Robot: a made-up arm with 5 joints.
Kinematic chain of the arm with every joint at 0, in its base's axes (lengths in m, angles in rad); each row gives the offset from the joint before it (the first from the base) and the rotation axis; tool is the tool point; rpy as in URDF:
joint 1: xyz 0 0 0.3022 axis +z
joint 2: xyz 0 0 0 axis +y
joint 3: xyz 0.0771 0 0.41 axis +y
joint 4: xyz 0.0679 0 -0.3 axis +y
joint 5: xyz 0.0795 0 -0.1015 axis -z
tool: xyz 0 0 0 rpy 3.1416 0 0
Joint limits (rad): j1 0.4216..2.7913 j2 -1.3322..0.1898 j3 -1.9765..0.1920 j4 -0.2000..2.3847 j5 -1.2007..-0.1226
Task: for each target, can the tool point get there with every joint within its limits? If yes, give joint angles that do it. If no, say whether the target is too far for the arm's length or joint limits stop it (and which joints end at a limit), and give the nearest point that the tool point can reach.
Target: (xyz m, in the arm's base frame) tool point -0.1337 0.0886 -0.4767
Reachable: no: joint limits stop it (at a limit: joint 2) | nearest point -0.1299 0.0861 0.2538 | short by 0.730 m
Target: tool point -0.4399 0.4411 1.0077
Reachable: no: too far | nearest point -0.3699 0.3709 0.9109 | short by 0.139 m
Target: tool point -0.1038 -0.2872 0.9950
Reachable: yes | joints 1.2238 -1.0792 -1.6985 0.1163 -1.0894
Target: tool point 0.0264 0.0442 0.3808
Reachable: yes | joints 1.0314 -0.9637 -0.0484 1.2457 -0.8973
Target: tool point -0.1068 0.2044 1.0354
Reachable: yes | joints 2.0521 -0.3173 -1.7488 0.0181 -1.0852
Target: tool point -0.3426 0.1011 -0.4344
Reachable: no: joint limits stop it (at a limit: joint 1, joint 2) | nearest point -0.2167 0.0792 0.2607 | short by 0.707 m
